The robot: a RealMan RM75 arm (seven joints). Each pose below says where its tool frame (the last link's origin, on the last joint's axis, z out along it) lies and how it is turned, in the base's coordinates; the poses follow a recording.
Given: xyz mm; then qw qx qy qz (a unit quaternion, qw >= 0).
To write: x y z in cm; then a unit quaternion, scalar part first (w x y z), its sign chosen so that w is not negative. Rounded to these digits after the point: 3 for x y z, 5 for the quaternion.
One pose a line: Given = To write
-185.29, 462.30, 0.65, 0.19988, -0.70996, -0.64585, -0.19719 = -18.529, 46.230, 0.065, 0.19988, -0.70996, -0.64585, -0.19719
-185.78, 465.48, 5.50, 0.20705, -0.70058, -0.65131, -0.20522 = -18.578, 46.548, 0.550, 0.20705, -0.70058, -0.65131, -0.20522
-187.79, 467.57, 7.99, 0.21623, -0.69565, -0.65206, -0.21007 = -18.779, 46.757, 0.799, 0.21623, -0.69565, -0.65206, -0.21007
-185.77, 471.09, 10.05, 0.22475, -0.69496, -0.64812, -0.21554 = -18.577, 47.109, 1.005, 0.22475, -0.69496, -0.64812, -0.21554
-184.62, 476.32, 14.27, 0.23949, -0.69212, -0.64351, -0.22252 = -18.462, 47.632, 1.427, 0.23949, -0.69212, -0.64351, -0.22252
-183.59, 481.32, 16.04, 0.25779, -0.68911, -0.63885, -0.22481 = -18.359, 48.132, 1.604, 0.25779, -0.68911, -0.63885, -0.22481
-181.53, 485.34, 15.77, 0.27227, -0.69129, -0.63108, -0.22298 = -18.153, 48.534, 1.577, 0.27227, -0.69129, -0.63108, -0.22298
